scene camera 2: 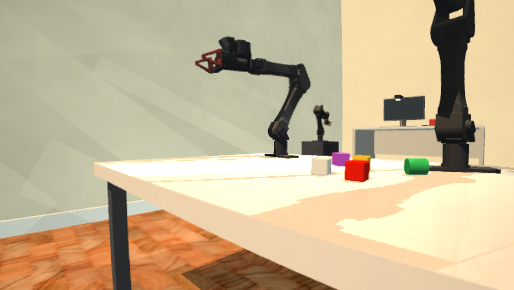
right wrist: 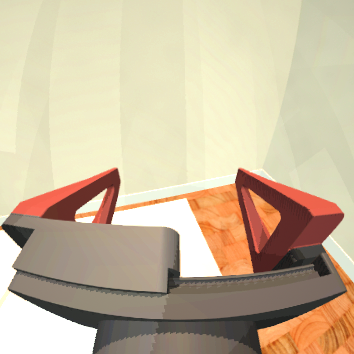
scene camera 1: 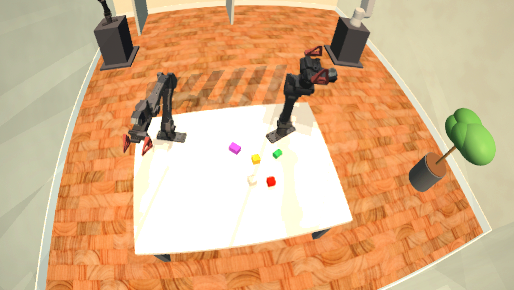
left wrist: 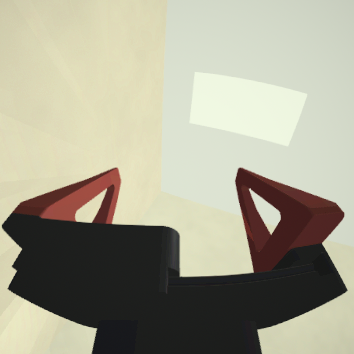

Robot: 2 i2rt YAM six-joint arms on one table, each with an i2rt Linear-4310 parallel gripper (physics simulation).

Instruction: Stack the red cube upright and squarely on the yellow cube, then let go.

Labels:
my left gripper: scene camera 1; left wrist; not seen in scene camera 2 (out of frame); not seen in the right wrist view (out of frame)
same spot on my left gripper: (scene camera 1: 322, 77) = (left wrist: 75, 220)

